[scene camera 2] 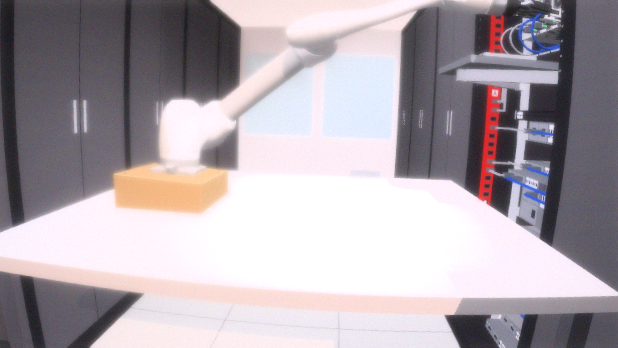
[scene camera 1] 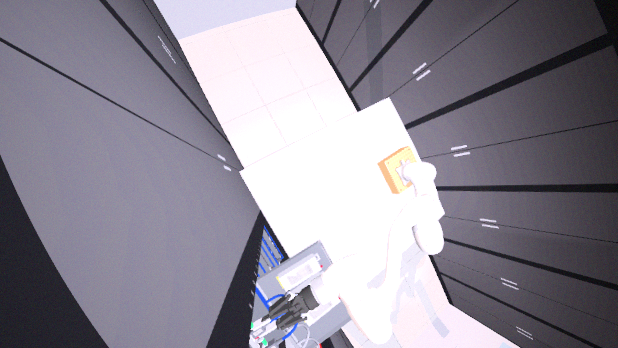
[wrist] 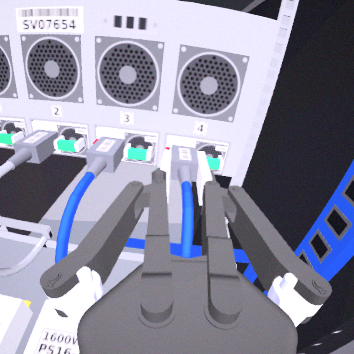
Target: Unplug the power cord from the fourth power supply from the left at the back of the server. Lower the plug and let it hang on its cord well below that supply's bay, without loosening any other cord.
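Where they show: gripper, fingertip midpoint: (scene camera 1: 256,330) (wrist: 183,161); arm's base, origin of the base link: (scene camera 2: 178,171) (scene camera 1: 406,172).
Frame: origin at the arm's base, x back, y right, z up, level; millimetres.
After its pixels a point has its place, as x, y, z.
Observation:
The fourth supply, labelled 4 (wrist: 200,128) @[-1404, 184, 664], is at the right of the server back (wrist: 170,22) @[-1407, 138, 764] in the wrist view. Its grey plug (wrist: 184,156) @[-1373, 167, 642] sits at the bay's lower left, beside a green tab (wrist: 213,163) @[-1385, 203, 631], and its blue cord (wrist: 187,215) @[-1295, 166, 631] runs down between the fingers. My gripper (wrist: 183,161) @[-1387, 168, 629] (scene camera 1: 262,331) @[-1387, 168, 629] is shut on this plug, with a white pad against each side. The plug's front end and any gap to its socket cannot be made out. Grey plugs at supply 3 (wrist: 105,152) @[-1368, 86, 639] and supply 2 (wrist: 36,145) @[-1372, 10, 638] sit at their bays, apart from my fingers.
A blue perforated rail (wrist: 327,230) @[-1327, 345, 589] stands at the right. A grey shelf (scene camera 2: 505,62) @[-1136, 223, 436] (scene camera 1: 320,250) @[-1043, 164, 430] below the server bears a loose power supply (scene camera 1: 300,272) @[-1173, 159, 471]. A grey cable (wrist: 30,257) @[-1320, -4, 514] loops at the left. The arm's orange base block (scene camera 1: 395,172) @[-100, 63, -4] (scene camera 2: 160,192) @[0, 195, -42] stands on the white table (scene camera 2: 300,240) @[-490, 423, -108].

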